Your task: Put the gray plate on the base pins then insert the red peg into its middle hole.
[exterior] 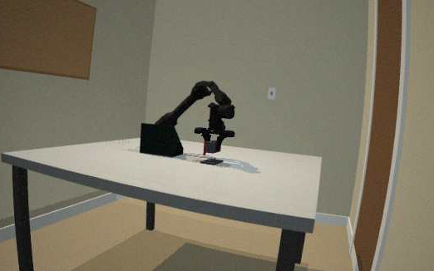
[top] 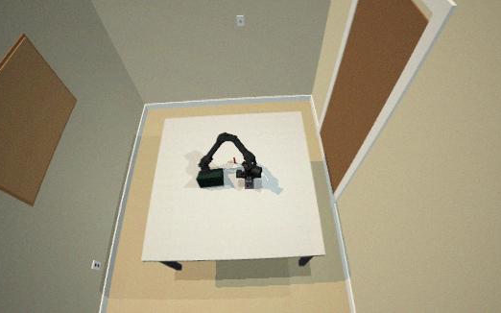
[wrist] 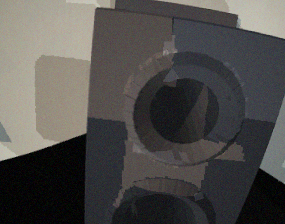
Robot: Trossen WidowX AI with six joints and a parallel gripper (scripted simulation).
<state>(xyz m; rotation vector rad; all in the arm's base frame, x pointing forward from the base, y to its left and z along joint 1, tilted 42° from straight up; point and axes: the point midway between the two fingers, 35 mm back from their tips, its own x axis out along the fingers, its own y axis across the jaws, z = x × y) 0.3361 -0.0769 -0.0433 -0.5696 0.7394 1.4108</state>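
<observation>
The dark base lies 50 mm below my gripper tip. The rest, counted from my gripper tip: gray plate: 30 mm above; red peg: 190 mm to the left, 100 mm behind, 20 mm below.
</observation>
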